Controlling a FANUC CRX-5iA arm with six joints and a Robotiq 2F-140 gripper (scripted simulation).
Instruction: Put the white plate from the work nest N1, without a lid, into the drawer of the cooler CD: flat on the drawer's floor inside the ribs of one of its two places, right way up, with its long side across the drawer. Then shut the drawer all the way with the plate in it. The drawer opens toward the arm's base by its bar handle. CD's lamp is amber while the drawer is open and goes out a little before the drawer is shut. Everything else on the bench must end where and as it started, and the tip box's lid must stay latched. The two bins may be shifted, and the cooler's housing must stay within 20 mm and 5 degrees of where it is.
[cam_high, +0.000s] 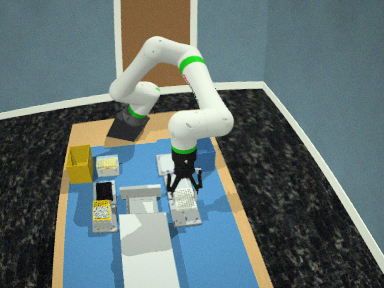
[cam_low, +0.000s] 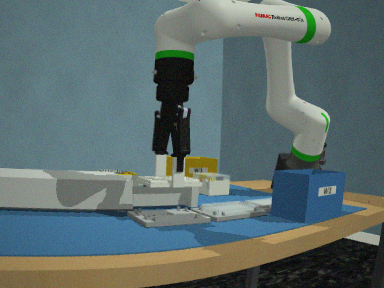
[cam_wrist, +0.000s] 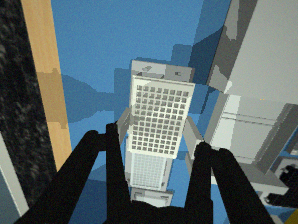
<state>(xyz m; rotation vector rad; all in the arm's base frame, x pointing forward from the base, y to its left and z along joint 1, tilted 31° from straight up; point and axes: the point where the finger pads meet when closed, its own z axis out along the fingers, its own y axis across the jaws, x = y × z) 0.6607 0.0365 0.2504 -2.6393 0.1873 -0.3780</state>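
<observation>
Right now the drawer is 40 mm behind my hand, 190 mm to the right of it and 90 mm below it. From my hand the other things lie so: grey work nest N1: 110 mm below; white plate: 20 mm below; blue bin: 350 mm behind, 160 mm to the left, 70 mm below.
</observation>
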